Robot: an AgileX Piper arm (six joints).
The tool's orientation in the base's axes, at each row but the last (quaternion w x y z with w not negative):
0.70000 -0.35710 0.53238 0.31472
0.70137 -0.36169 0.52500 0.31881
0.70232 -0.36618 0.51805 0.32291
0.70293 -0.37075 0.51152 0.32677
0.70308 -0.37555 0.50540 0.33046
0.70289 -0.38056 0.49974 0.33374
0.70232 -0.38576 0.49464 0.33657
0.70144 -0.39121 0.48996 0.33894
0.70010 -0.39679 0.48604 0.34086
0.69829 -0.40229 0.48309 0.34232
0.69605 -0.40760 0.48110 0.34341
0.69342 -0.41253 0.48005 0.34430
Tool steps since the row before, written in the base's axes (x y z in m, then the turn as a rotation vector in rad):
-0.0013 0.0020 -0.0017 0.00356 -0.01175 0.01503
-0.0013 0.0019 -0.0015 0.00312 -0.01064 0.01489
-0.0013 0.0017 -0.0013 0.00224 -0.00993 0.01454
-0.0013 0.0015 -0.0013 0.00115 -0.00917 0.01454
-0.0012 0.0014 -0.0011 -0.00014 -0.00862 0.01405
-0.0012 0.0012 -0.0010 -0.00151 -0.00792 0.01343
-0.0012 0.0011 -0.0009 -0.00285 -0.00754 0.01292
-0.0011 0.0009 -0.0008 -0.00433 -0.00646 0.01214
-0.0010 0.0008 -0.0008 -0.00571 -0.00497 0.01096
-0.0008 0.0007 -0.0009 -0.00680 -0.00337 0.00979
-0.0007 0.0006 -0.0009 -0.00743 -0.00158 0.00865
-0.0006 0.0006 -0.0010 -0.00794 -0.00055 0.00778
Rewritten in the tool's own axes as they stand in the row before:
0.0015 0.0024 0.0007 -0.01445 -0.01183 -0.00528
0.0013 0.0024 0.0007 -0.01435 -0.01084 -0.00460
0.0010 0.0022 0.0006 -0.01419 -0.00968 -0.00449
0.0010 0.0021 0.0004 -0.01441 -0.00837 -0.00436
0.0008 0.0019 0.0004 -0.01424 -0.00691 -0.00459
0.0007 0.0018 0.0003 -0.01397 -0.00528 -0.00472
0.0006 0.0017 0.0002 -0.01383 -0.00385 -0.00508
0.0005 0.0015 0.0002 -0.01342 -0.00191 -0.00492
0.0005 0.0014 0.0001 -0.01256 0.00022 -0.00442
0.0007 0.0012 0.0001 -0.01164 0.00214 -0.00367
0.0007 0.0011 0.0001 -0.01059 0.00373 -0.00254
0.0008 0.0010 0.0001 -0.00983 0.00482 -0.00198

